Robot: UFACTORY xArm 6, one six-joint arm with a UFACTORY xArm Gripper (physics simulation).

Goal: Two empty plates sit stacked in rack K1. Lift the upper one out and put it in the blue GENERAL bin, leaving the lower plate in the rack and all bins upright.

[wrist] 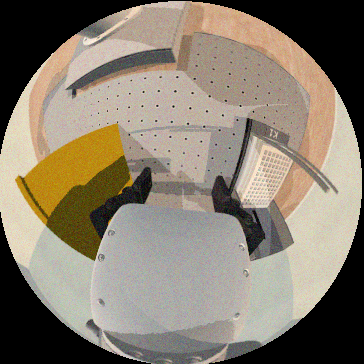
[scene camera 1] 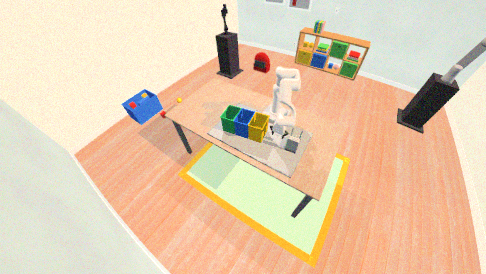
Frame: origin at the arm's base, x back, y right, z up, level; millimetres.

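Seen in the pictures: gripper, fingertip midpoint: (wrist: 182, 179) (scene camera 1: 277, 136); arm's base, origin of the base link: (scene camera 1: 275, 111).
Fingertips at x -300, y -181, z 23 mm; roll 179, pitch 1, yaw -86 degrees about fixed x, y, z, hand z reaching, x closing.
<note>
Pixels of each thing's top centre, then the offset from my fingertips to it. Level surfaces: height alone.
- Rack K1, middle of its top: (wrist: 302, 230) (scene camera 1: 296, 133) dy -140, dx +33, dz +93 mm
- pale plate, middle of its top: (wrist: 267, 182) dy -142, dx +23, dz -9 mm
- yellow bin, middle of its top: (wrist: 53, 228) (scene camera 1: 258, 120) dy +174, dx -38, dz +124 mm
- blue bin, middle of its top: (scene camera 1: 244, 116) dy +304, dx -65, dz +124 mm
- green bin, middle of its top: (scene camera 1: 231, 112) dy +433, dx -92, dz +124 mm
- perforated board, its level: dz -56 mm
- wooden table, its level: dz -69 mm
Rack K1 (scene camera 1: 292, 145) (wrist: 263, 128) is a grey holder on the perforated board. In the wrist view a pale plate (wrist: 268, 172) with a grid of wells sits in it; the plate below is hidden. My gripper (scene camera 1: 279, 135) (wrist: 182, 179) is open and empty, low between the rack and the yellow bin (scene camera 1: 258, 128) (wrist: 90, 155). In the wrist view its right finger overlaps the rack's near side and its left finger overlaps the yellow bin; contact cannot be told. The blue bin (scene camera 1: 244, 124) stands upright between the yellow bin and the green bin (scene camera 1: 229, 120).
The perforated board (scene camera 1: 276, 162) (wrist: 165, 95) lies on the wooden table (scene camera 1: 309, 182). Thin rods (wrist: 312, 170) stick out beside the rack. The arm's base (wrist: 150, 32) shows at the wrist view's top. A blue box (scene camera 1: 142, 111) is beyond the table's far left end.
</note>
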